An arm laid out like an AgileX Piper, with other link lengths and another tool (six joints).
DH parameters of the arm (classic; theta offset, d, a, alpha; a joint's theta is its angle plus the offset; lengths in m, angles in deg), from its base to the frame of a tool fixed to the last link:
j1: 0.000 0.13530 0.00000 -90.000
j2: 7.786 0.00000 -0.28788 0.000
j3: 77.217 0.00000 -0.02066 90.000
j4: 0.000 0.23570 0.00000 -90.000
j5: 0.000 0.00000 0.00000 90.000
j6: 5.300 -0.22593 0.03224 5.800
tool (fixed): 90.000 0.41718 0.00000 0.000
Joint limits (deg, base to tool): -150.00..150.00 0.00..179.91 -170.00..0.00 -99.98..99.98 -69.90..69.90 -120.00..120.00
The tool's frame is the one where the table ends.
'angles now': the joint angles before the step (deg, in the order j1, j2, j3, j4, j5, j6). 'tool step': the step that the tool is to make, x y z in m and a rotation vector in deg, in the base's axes. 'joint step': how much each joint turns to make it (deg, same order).
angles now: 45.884, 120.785, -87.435, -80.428, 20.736, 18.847
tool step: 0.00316, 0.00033, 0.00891, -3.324, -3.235, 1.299
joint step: 0.000, 0.000, 0.001, -4.698, 1.067, 0.001
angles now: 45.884, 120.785, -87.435, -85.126, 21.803, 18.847
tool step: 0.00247, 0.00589, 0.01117, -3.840, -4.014, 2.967
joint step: -0.001, -0.001, 0.002, -6.397, 0.025, 0.107
